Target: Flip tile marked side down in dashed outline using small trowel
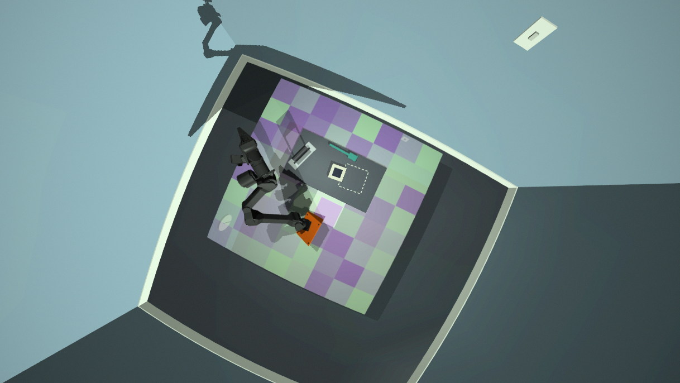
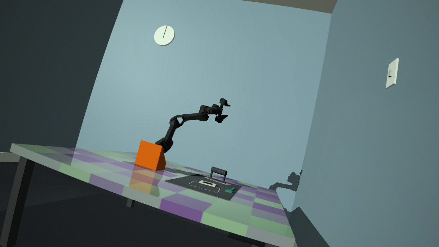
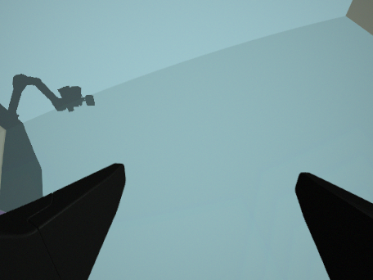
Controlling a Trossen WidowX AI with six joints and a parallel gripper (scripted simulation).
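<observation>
Right now the trowel is 3 cm ahead of my gripper tip, 13 cm to the right of it and 50 cm below it. Also, from my gripper tip: cream tile (2 cm ahead, 40 cm to the right, 53 cm below); teal tool (16 cm ahead, 42 cm to the right, 53 cm below).
</observation>
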